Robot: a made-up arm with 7 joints. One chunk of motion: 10 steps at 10 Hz.
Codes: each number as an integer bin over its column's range. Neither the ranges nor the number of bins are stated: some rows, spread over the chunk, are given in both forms.
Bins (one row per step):
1: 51 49 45 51 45 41
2: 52 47 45 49 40 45
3: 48 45 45 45 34 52
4: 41 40 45 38 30 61
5: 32 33 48 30 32 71
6: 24 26 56 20 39 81
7: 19 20 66 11 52 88
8: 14 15 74 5 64 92
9: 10 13 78 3 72 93
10: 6 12 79 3 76 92
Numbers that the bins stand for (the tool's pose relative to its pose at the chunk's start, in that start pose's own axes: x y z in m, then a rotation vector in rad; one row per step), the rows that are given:
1: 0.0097 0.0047 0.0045 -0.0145 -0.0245 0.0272
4: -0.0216 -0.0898 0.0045 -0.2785 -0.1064 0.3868
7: -0.0905 -0.2999 0.1233 -0.8267 0.0136 0.8722
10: -0.1312 -0.3839 0.1969 -0.9891 0.1445 0.9441
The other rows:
2: 0.0128 -0.0163 0.0045 -0.0552 -0.0518 0.0991
3: 0.0003 -0.0373 0.0045 -0.1364 -0.0845 0.2249
5: -0.0498 -0.1633 0.0215 -0.4409 -0.0955 0.5666
6: -0.0748 -0.2369 0.0668 -0.6439 -0.0573 0.7464
8: -0.1062 -0.3524 0.1686 -0.9485 0.0791 0.9441
9: -0.1187 -0.3734 0.1912 -0.9891 0.1227 0.9621

